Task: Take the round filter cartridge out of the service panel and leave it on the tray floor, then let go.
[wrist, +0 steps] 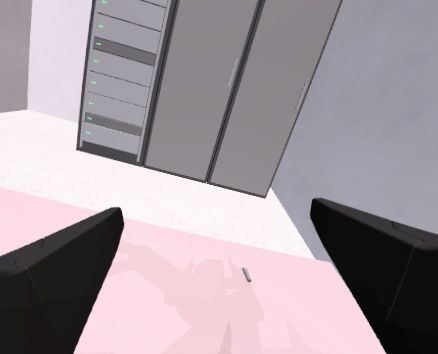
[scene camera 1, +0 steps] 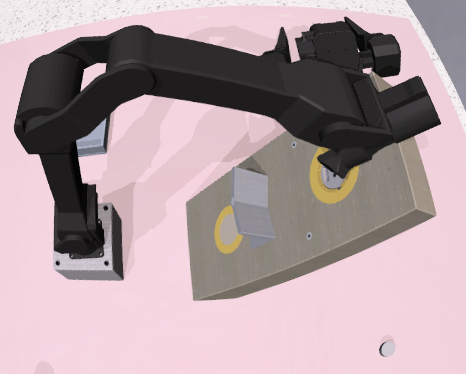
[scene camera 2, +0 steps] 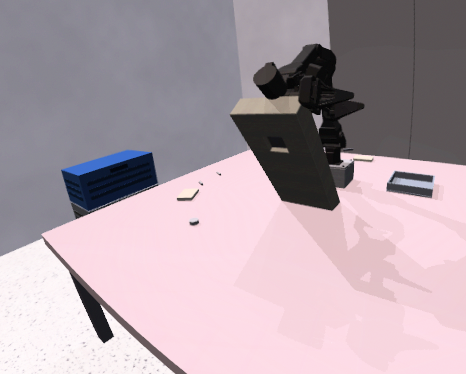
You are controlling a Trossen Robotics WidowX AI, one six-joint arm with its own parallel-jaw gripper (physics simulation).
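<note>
The service panel is a brown slab tilted up from the table. The round filter cartridge appears as a grey disc inside a yellow ring in the panel's upper part, in scene camera 1; part of the arm hides some of it. The tray is shallow and blue-grey; the arm partly covers it in scene camera 1. My gripper is open and empty. It is beside the panel's top end, above the table, with its fingers pointing away from the panel face.
A bent grey metal plate stands out from the panel beside a second yellow ring. A small grey disc and a beige block lie on the table. A small metal pin shows in the wrist view.
</note>
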